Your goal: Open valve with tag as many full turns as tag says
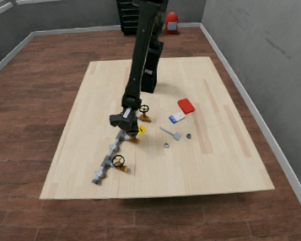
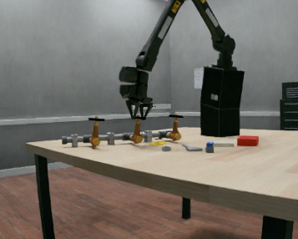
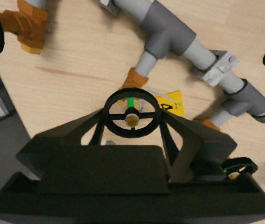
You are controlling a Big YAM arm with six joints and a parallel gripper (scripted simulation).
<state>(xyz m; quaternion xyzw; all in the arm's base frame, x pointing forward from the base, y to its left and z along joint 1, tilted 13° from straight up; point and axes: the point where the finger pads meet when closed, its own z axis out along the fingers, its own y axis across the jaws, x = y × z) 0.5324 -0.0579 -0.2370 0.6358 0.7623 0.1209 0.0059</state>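
My hand is 90 mm past the yellow tag, 30 mm to the right of it and 120 mm above it. Round my hand: blue-and-white block: 180 mm behind, 300 mm to the left, 110 mm below; then grey flat tool: 50 mm behind, 250 mm to the left, 110 mm below; then grey part: 30 mm behind, 360 mm to the left, 110 mm below.
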